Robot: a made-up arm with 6 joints. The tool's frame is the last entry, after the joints.
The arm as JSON. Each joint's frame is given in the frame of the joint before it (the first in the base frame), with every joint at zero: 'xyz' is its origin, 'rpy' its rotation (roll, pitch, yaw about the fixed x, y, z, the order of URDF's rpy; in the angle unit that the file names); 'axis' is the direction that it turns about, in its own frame. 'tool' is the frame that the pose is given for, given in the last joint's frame.
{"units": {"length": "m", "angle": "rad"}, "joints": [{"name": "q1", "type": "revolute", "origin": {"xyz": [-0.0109, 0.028, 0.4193], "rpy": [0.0, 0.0, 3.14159]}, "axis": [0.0, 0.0, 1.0]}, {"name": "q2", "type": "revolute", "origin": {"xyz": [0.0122, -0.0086, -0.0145], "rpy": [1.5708, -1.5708, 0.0]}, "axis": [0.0, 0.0, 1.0]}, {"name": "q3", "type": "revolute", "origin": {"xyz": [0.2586, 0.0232, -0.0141], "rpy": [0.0, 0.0, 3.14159]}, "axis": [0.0, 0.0, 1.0]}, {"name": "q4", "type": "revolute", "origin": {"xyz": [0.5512, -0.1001, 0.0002], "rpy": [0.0, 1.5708, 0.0]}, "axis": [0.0, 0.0, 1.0]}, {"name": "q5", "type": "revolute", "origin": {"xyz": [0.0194, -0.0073, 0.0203], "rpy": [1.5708, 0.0, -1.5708]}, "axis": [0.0, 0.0, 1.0]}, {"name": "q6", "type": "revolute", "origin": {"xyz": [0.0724, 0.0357, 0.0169], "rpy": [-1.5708, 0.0, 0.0]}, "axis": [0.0, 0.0, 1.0]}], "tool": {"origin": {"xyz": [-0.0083, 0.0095, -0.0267], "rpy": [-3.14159, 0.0, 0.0]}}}
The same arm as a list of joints. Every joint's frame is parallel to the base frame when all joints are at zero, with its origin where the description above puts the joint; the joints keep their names.
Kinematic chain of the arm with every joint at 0, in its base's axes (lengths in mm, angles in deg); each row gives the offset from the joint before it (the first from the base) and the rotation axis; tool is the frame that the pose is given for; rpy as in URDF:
q1: xyz -10.9 28 419.3 axis +z
q2: xyz -12.2 8.6 -14.5 axis +y
q3: xyz 23.2 -14.1 258.6 axis +y
q4: xyz 100.1 0.2 -551.2 axis -z
q5: xyz 7.3 -19.4 -20.3 axis +y
q6: xyz 72.4 16.9 -35.7 axis -z
tool: xyz -8.3 -9.5 26.7 rpy 0 0 0

